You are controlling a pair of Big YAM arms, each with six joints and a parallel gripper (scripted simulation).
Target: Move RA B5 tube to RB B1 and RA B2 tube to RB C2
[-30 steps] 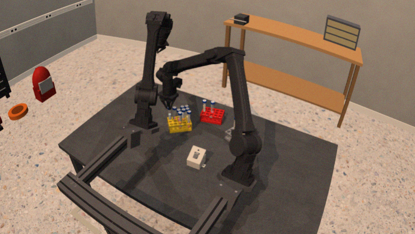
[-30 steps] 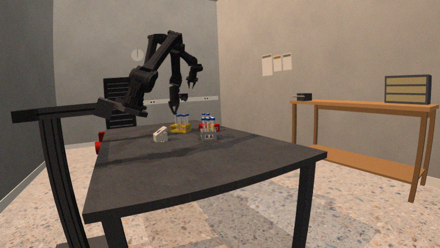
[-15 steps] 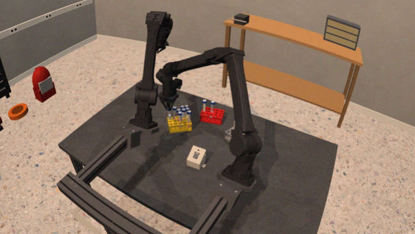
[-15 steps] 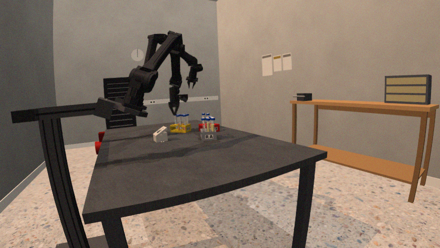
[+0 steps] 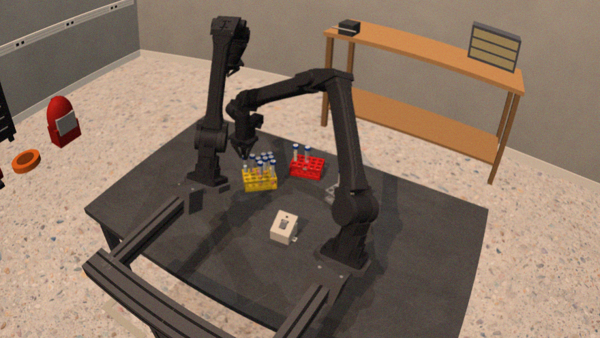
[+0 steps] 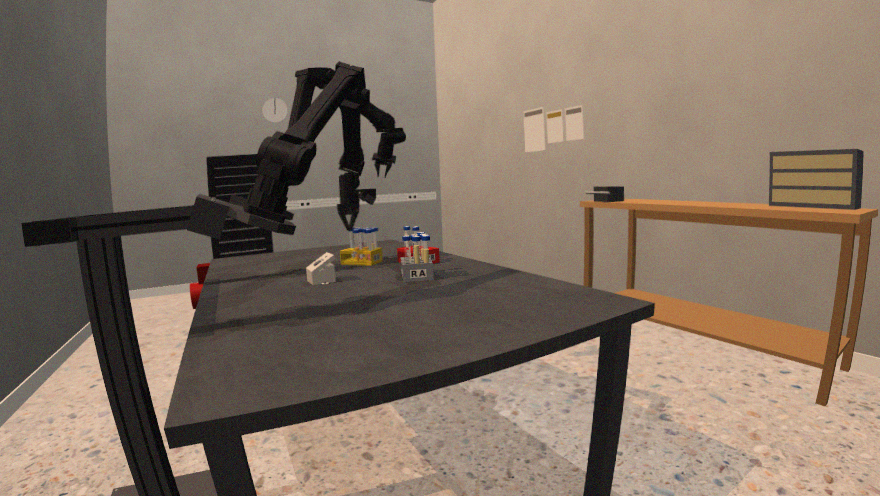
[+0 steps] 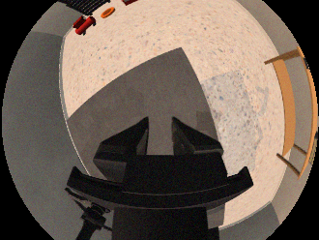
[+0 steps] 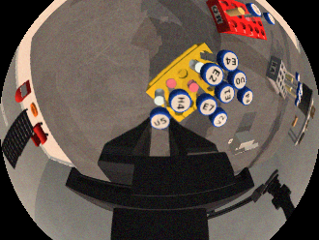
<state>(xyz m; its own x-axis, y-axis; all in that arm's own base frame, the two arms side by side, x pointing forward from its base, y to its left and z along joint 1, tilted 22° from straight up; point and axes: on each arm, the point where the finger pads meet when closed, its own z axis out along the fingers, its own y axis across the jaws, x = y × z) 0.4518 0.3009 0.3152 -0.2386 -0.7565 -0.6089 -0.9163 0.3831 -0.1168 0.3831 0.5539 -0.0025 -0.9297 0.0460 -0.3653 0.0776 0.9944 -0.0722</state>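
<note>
My right hand is 210 mm short of the red rack, 150 mm to the left of it and 100 mm above it.
</note>
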